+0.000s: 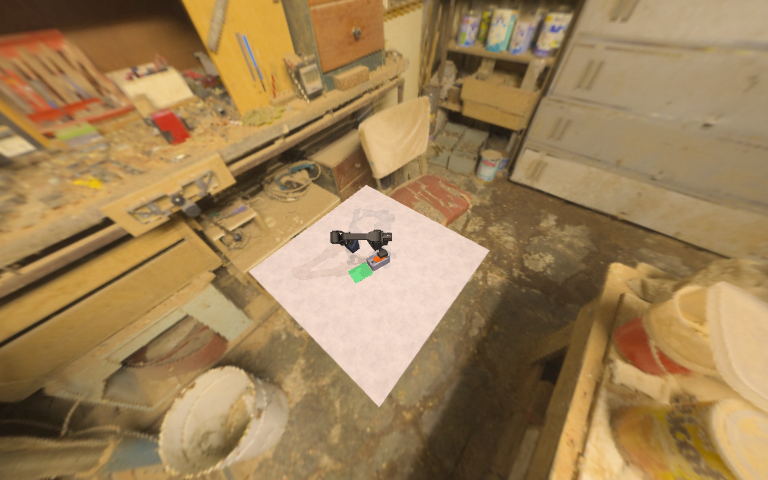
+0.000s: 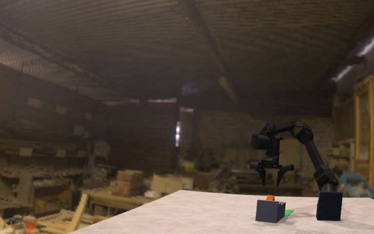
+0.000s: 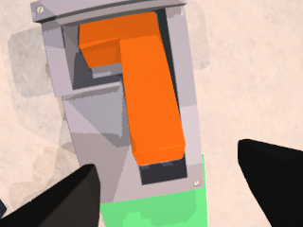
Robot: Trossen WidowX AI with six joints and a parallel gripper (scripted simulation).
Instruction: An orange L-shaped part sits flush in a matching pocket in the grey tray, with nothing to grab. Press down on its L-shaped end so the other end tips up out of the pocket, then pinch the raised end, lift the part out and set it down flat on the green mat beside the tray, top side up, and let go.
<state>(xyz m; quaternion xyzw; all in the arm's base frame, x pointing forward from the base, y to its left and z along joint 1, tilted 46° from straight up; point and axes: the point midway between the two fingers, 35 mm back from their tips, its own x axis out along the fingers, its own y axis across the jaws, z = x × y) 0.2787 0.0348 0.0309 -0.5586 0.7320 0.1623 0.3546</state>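
My gripper tip is 100 mm above the orange L-shaped part, 30 mm to the right of it and 10 mm past it. Also, from my gripper tip: green mat 150 mm below, 130 mm to the right, 60 mm behind.
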